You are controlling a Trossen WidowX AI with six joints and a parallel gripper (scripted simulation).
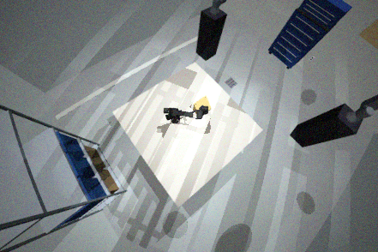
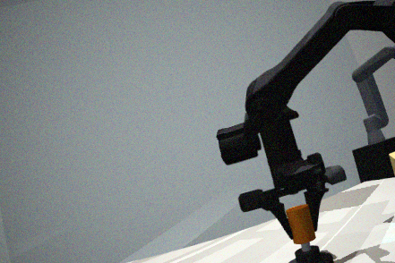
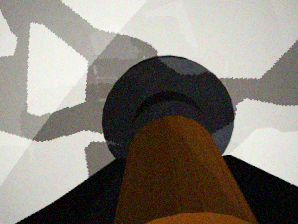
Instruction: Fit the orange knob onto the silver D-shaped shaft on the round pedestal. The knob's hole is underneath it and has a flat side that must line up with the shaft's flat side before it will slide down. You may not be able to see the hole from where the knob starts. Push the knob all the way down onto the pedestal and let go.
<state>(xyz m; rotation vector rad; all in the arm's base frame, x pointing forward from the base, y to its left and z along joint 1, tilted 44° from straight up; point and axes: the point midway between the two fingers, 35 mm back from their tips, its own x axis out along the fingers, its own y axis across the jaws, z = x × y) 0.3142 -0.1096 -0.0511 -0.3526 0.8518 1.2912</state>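
The orange knob is 30 mm above my gripper tip. From my gripper tip the other things lie so: dark round pedestal 40 mm below.
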